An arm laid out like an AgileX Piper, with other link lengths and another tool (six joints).
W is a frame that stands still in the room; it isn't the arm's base.
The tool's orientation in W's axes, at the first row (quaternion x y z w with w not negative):
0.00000, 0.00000, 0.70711, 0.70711
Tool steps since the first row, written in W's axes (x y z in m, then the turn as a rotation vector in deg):
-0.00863, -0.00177, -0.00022, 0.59, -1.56, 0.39
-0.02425, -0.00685, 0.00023, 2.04, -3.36, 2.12
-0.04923, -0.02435, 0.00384, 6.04, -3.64, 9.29
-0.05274, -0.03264, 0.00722, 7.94, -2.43, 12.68
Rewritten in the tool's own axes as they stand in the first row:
-0.00177, 0.00863, -0.00022, -1.56, -0.59, 0.39
-0.00685, 0.02425, 0.00023, -3.36, -2.04, 2.12
-0.02435, 0.04923, 0.00384, -3.64, -6.04, 9.29
-0.03264, 0.05274, 0.00722, -2.43, -7.94, 12.68

